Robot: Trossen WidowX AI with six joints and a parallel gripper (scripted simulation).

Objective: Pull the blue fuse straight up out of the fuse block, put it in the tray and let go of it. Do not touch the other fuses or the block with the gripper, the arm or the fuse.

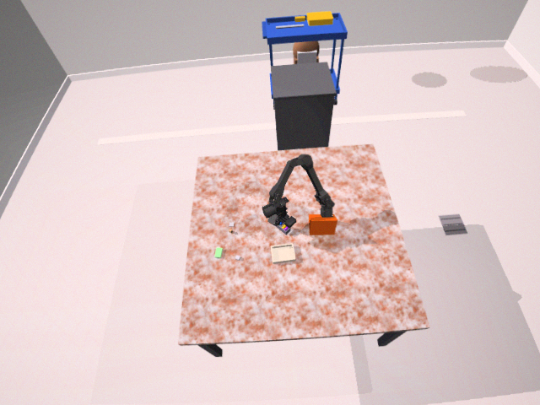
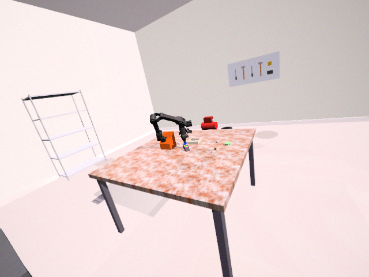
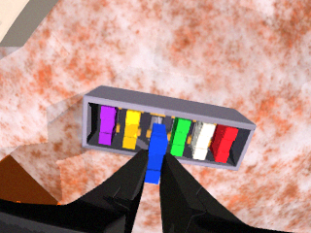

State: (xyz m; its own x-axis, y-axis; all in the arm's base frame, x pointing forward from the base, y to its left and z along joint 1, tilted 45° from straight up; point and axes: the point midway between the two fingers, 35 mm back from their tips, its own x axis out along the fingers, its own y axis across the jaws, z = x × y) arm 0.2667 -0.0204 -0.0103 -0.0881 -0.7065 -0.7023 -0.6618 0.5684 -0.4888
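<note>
Now: the tray 1 cm ahead of my gripper tip, 18 cm to the left of it and 7 cm below it. Round my gripper tip: blue fuse (1 cm below).
</note>
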